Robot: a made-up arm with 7 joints.
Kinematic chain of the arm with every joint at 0, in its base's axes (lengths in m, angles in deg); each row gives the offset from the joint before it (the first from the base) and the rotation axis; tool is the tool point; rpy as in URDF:
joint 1: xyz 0 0 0.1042 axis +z
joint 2: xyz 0 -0.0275 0.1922 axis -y
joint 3: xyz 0 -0.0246 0.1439 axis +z
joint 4: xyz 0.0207 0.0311 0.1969 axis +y
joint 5: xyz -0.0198 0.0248 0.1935 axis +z
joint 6: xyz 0 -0.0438 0.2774 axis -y
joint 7: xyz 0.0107 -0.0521 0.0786 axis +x
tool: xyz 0 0 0 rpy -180 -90 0
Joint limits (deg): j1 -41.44..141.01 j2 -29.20..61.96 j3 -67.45..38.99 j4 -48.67..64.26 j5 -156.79..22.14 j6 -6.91..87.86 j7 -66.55..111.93
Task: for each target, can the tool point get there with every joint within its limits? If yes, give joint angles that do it. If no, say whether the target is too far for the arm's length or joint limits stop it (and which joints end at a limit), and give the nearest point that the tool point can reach.
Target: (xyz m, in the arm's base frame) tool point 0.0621 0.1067 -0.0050
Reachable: no: joint limits stop it (at a limit: joint 1, joint 2, joint 4, joint 6) | nearest point -0.3776 0.5755 0.2263 | short by 0.683 m
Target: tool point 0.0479 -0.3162 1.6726
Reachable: no: too far | nearest point 0.0309 -0.2040 1.1841 | short by 0.501 m
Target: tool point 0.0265 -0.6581 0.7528
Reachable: yes | joints 112.51 32.56 -43.88 -36.73 -53.10 18.95 25.86
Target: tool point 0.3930 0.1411 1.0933
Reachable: yes | joints 21.14 -18.45 -55.68 10.31 -129.61 32.34 -28.89
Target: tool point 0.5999 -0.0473 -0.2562
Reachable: no: joint limits stop it (at a limit: joint 1, joint 2, joint 4, joint 6) | nearest point 0.6663 -0.2606 0.1937 | short by 0.502 m
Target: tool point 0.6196 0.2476 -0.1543
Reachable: no: joint limits stop it (at a limit: joint 1, joint 2, joint 3, joint 4, joint 6) | nearest point 0.7010 -0.1816 0.2382 | short by 0.587 m
